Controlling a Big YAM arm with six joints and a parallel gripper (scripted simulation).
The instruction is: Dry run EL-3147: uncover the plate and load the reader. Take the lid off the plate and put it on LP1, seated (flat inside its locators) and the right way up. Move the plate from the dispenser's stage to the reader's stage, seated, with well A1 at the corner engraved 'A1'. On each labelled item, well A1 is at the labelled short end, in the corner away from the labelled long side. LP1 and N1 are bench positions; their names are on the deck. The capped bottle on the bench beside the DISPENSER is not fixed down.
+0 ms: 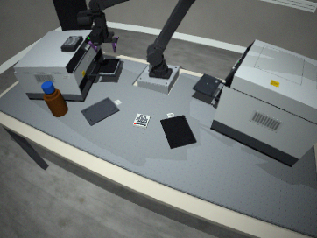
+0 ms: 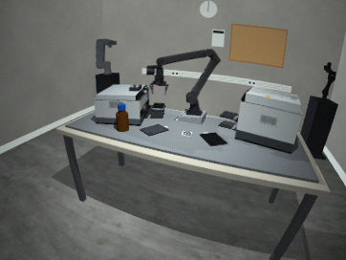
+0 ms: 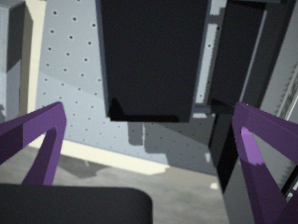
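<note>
The lidded plate is 110 mm below my hand, 20 mm behind it and 10 mm to the right of it. Round my hand: label (200 mm below, 150 mm ahead, 110 mm to the left); then white multi-well plate (110 mm below, 20 mm behind, 10 mm to the right); then LP1 pad (240 mm ahead, 200 mm below, 50 mm to the left).
</note>
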